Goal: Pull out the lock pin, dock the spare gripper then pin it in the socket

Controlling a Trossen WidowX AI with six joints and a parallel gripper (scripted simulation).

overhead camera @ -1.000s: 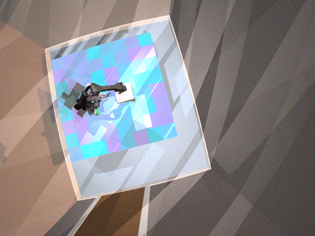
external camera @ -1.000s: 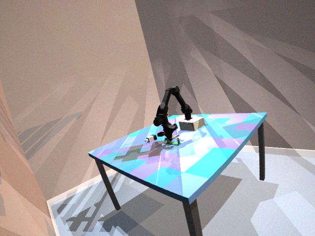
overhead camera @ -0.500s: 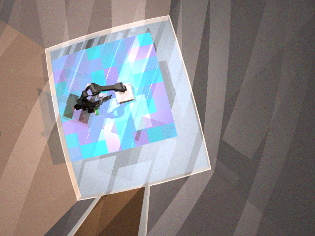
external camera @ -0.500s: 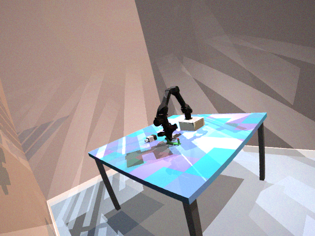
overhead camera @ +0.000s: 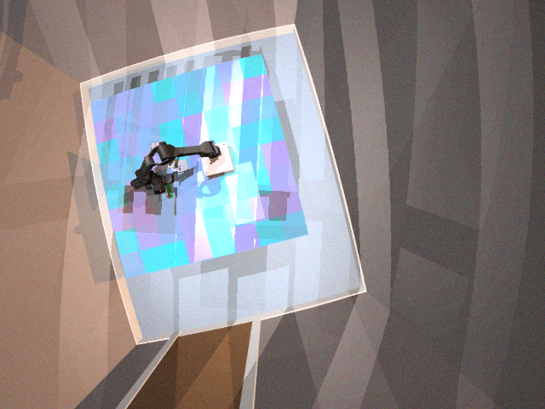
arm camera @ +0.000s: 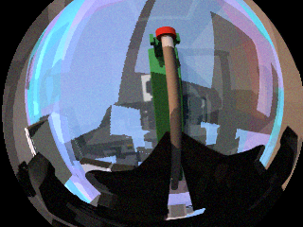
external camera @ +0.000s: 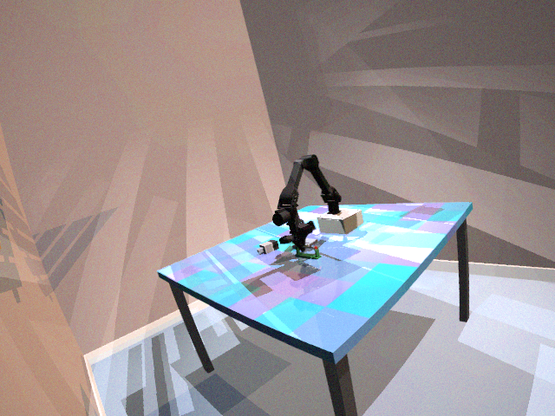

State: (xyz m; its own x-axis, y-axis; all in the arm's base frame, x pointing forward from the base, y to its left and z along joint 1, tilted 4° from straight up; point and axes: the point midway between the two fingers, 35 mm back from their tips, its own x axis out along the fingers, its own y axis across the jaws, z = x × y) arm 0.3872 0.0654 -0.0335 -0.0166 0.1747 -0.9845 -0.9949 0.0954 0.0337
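My gripper tip is 2 cm to the right of the green mount. Round my gripper tip: grey mount 11 cm behind, 9 cm to the right, 3 cm above; then spare gripper 26 cm to the right, 2 cm behind.
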